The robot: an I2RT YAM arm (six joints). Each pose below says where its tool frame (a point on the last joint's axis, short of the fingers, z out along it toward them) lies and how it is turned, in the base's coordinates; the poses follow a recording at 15 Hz.
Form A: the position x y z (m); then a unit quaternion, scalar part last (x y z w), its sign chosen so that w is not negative.
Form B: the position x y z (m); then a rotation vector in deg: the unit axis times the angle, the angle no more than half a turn. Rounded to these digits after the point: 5 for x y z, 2 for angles.
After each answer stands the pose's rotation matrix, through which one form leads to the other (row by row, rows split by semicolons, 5 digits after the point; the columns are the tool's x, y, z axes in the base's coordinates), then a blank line. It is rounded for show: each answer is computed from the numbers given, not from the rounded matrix.
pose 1, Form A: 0.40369, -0.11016, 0.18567, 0.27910, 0.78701, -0.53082, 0.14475
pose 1, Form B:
0.40369, -0.11016, 0.18567, 46.08, 129.93, -87.63
-0.80230 0.59298 -0.06846; 0.28564 0.28067 -0.91632; -0.52414 -0.75472 -0.39456

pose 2, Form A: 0.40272, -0.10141, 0.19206, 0.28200, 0.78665, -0.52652, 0.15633
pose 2, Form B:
0.40272, -0.10141, 0.19206, 46.26, 129.03, -86.36
-0.79207 0.60829 -0.05100; 0.27905 0.28651 -0.91654; -0.54291 -0.74020 -0.39668

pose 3, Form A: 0.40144, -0.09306, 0.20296, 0.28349, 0.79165, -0.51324, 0.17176
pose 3, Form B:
0.40144, -0.09306, 0.20296, 46.11, 128.75, -83.47
-0.78026 0.62516 -0.01905; 0.27254 0.31243 -0.91000; -0.56295 -0.71523 -0.41416

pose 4, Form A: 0.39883, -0.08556, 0.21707, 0.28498, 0.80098, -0.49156, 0.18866
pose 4, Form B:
0.39883, -0.08556, 0.21707, 45.92, 129.07, -79.21
-0.76639 0.64200 0.02206; 0.27105 0.35431 -0.89498; -0.58239 -0.67993 -0.44556

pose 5, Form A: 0.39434, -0.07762, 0.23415, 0.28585, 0.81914, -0.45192, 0.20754
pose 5, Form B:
0.39434, -0.07762, 0.23415, 45.60, 130.67, -72.09
-0.75044 0.65588 0.08165; 0.28072 0.42812 -0.85902; -0.59837 -0.62172 -0.50539

